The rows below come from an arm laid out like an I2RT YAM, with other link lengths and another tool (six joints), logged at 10 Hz.
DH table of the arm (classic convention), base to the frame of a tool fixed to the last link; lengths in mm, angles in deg. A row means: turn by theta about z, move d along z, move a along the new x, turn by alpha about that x. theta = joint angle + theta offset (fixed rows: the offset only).
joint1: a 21, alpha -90, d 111.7, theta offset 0
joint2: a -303.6, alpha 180, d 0, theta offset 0
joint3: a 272.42, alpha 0, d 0, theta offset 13.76
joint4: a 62.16, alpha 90, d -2.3, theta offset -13.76
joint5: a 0, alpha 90, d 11.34, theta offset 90
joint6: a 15.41, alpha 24.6, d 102.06, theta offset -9
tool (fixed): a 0, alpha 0, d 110.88, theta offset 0
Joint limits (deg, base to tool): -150..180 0..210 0..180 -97..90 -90..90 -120..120
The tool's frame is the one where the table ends.
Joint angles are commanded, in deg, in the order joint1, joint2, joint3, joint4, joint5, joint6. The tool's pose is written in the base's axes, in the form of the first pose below.
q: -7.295, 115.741, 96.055, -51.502, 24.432, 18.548
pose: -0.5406, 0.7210, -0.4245, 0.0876, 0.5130, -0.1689, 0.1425
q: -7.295, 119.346, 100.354, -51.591, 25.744, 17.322
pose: -0.5461, 0.7122, -0.4335, 0.0816, 0.5317, -0.1745, 0.1402
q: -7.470, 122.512, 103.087, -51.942, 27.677, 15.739
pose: -0.5574, 0.7028, -0.4375, 0.0627, 0.5413, -0.1822, 0.1312
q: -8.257, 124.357, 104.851, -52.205, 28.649, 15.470
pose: -0.5548, 0.7038, -0.4406, 0.0511, 0.5447, -0.1932, 0.1266
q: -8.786, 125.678, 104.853, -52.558, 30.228, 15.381
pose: -0.5570, 0.7042, -0.4394, 0.0297, 0.5403, -0.2024, 0.1165
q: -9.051, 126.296, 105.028, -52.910, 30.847, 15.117
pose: -0.5596, 0.7035, -0.4375, 0.0201, 0.5383, -0.2064, 0.1124
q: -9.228, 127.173, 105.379, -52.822, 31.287, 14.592
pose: -0.5635, 0.7014, -0.4363, 0.0137, 0.5393, -0.2092, 0.1072
